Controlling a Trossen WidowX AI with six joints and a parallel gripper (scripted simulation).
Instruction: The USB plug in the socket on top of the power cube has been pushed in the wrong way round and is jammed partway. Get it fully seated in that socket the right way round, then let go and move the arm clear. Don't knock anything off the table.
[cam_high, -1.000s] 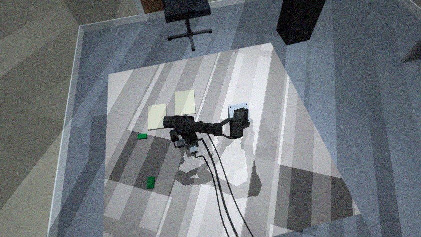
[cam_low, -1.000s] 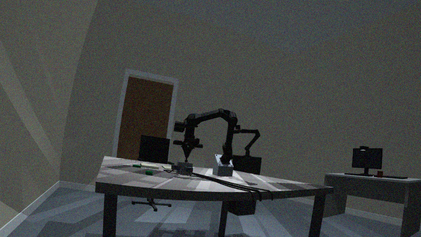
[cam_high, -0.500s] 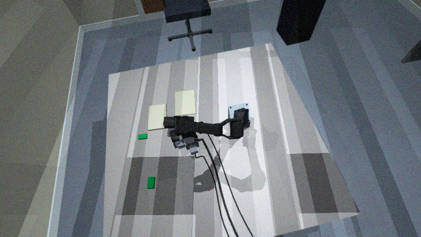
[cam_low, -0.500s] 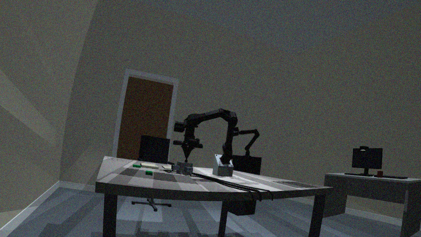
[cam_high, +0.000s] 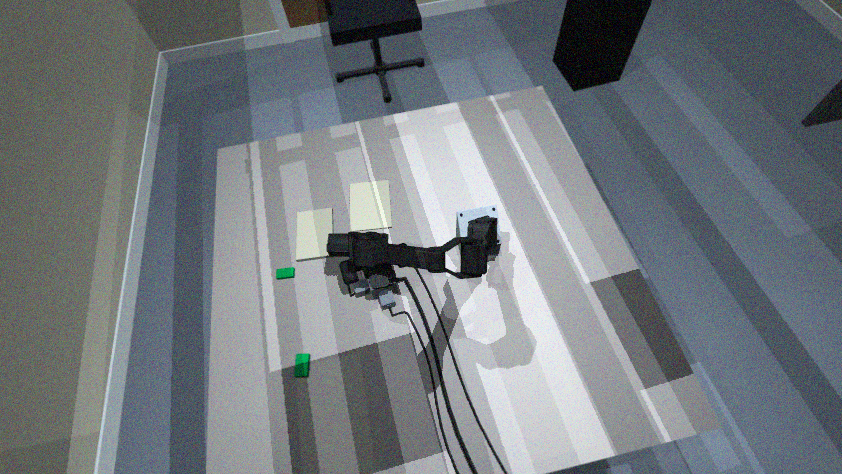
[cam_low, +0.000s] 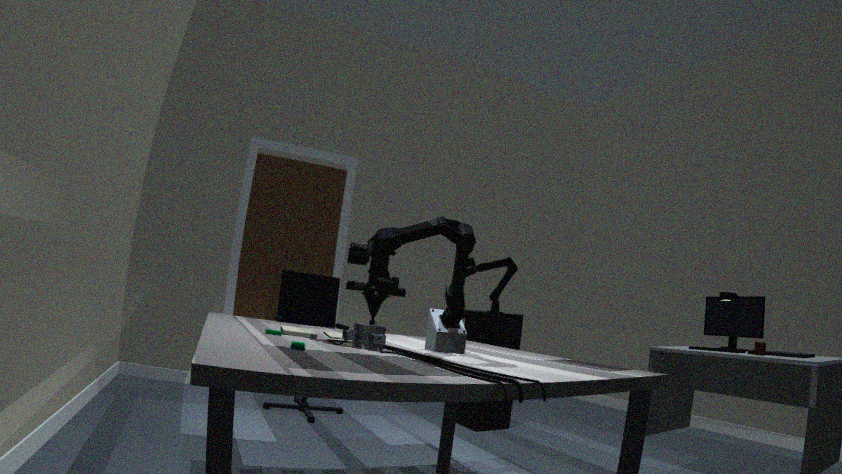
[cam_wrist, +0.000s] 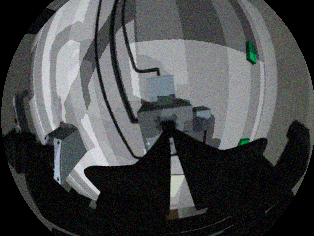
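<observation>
My gripper tip is 2 cm above the dark USB plug.
</observation>
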